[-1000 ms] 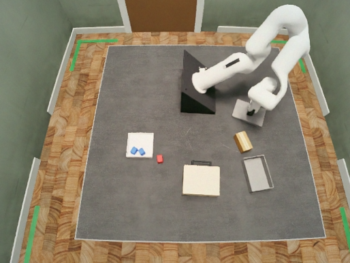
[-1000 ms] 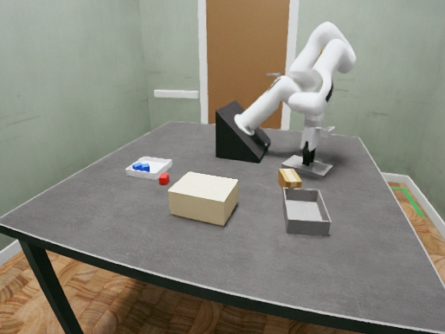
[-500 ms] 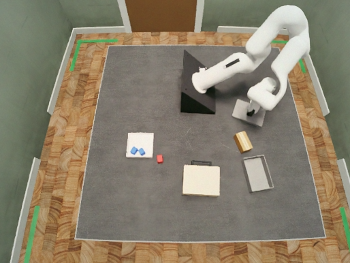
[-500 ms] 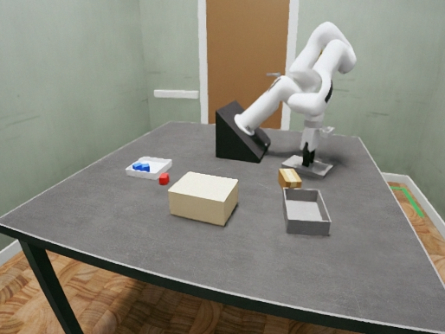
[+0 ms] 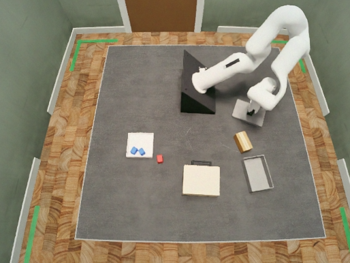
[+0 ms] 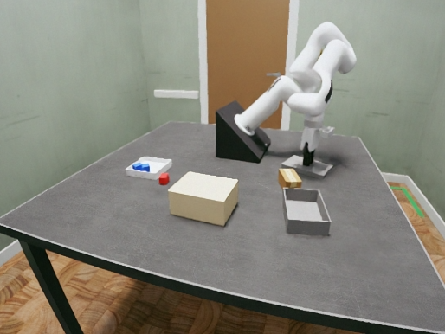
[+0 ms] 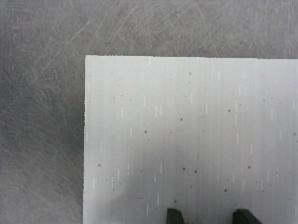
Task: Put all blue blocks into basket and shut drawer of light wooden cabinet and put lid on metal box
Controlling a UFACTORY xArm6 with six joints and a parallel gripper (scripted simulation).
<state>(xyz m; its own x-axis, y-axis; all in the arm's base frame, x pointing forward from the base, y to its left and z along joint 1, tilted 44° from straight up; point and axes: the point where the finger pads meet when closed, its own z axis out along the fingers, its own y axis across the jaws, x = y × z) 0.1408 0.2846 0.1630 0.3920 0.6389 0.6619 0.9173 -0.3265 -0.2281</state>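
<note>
The flat lid is 3 cm below my hand. From my hand the other things lie so: grey metal box 38 cm ahead, 2 cm to the right, 1 cm below; light wooden cabinet 41 cm ahead, 33 cm to the right; brown cardboard box 20 cm ahead, 7 cm to the right.
</note>
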